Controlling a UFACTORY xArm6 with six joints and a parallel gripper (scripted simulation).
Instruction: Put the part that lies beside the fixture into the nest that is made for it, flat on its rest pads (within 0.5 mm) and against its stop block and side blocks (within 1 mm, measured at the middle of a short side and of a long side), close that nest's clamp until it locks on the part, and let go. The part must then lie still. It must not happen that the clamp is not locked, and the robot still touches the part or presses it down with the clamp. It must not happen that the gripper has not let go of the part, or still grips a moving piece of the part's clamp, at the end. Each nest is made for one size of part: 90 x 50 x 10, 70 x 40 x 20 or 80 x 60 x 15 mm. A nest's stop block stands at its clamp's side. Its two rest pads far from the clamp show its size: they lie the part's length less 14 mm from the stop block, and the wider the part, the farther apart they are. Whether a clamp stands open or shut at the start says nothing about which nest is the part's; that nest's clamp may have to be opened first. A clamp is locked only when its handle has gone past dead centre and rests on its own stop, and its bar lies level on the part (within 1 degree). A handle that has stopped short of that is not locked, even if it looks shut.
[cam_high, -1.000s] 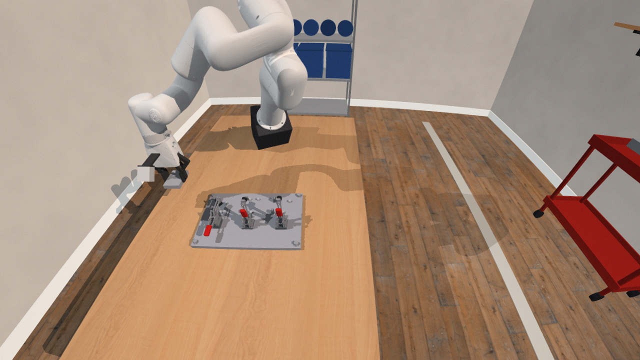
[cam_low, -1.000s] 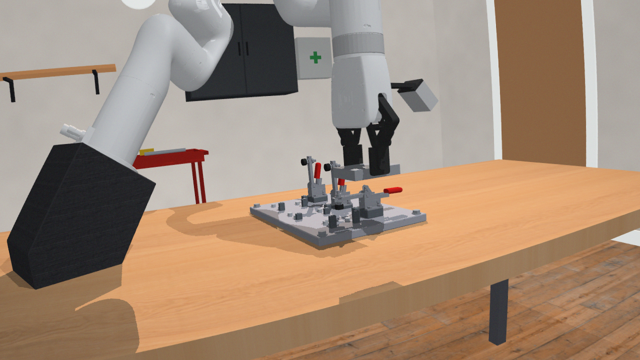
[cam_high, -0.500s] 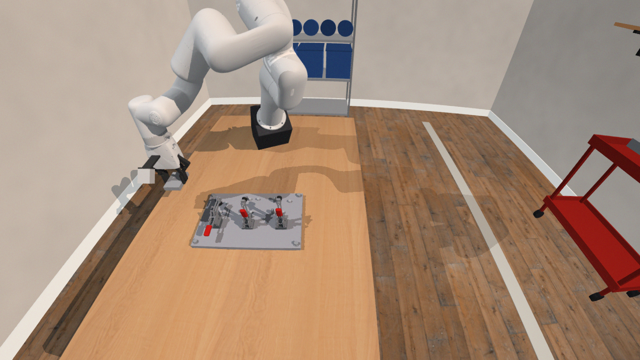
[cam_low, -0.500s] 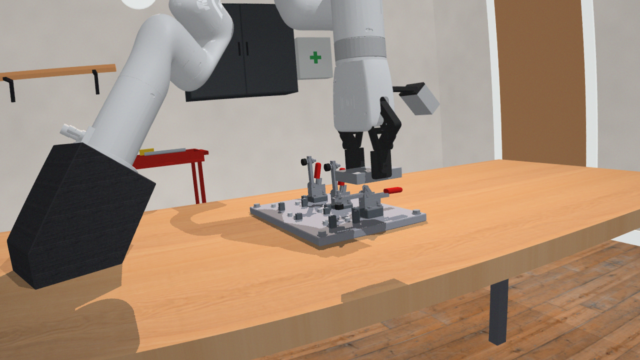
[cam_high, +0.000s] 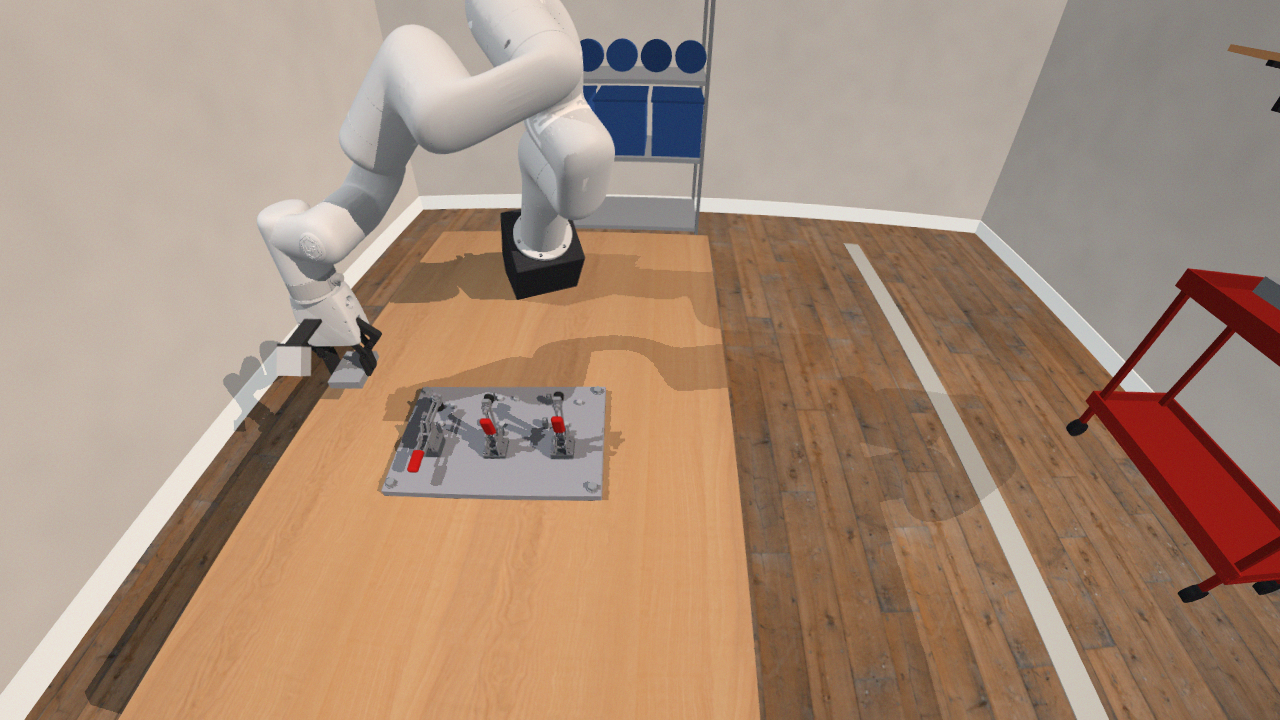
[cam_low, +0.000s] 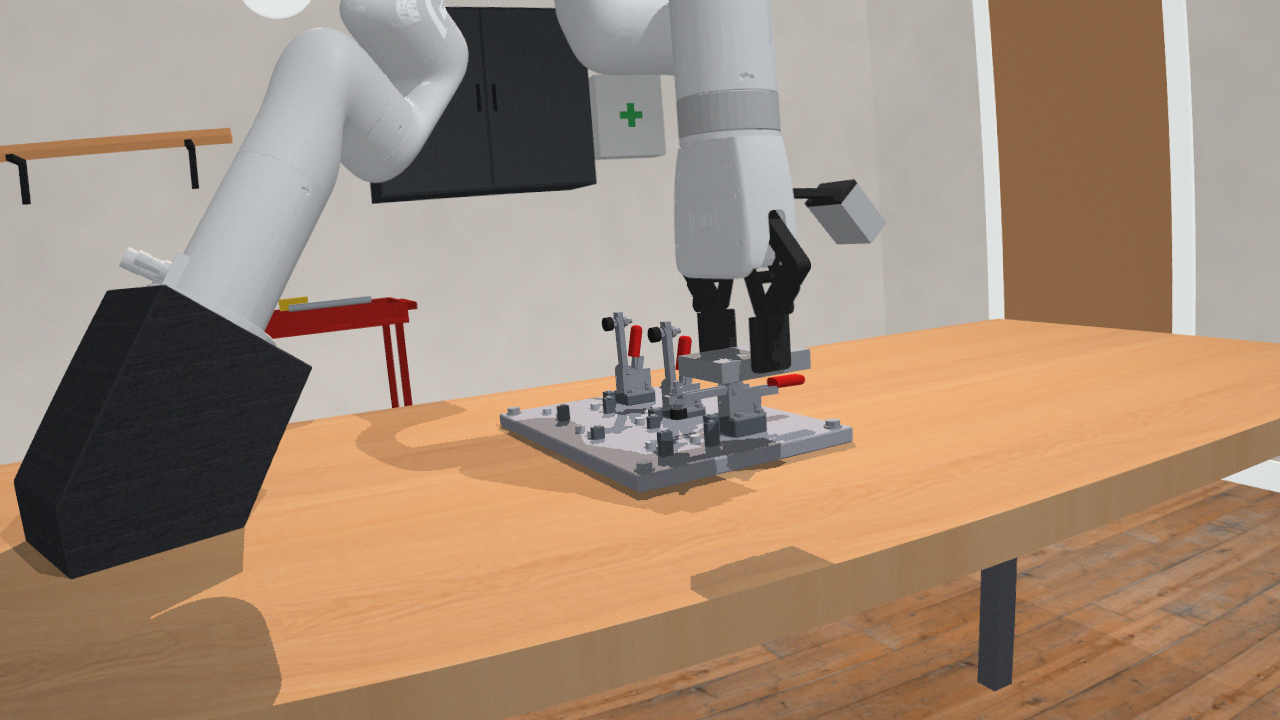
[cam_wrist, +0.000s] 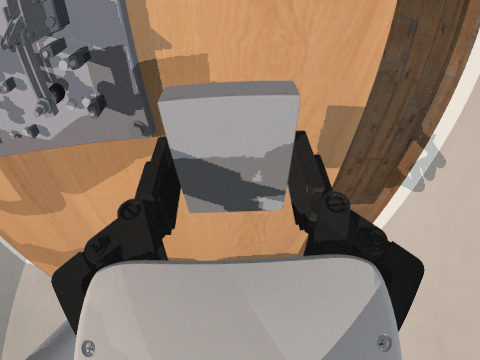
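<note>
My hand is 260 mm to the right of the grey fixture plate, 120 mm above it and 60 mm short of it. Round my hand: part (10 mm below).
</note>
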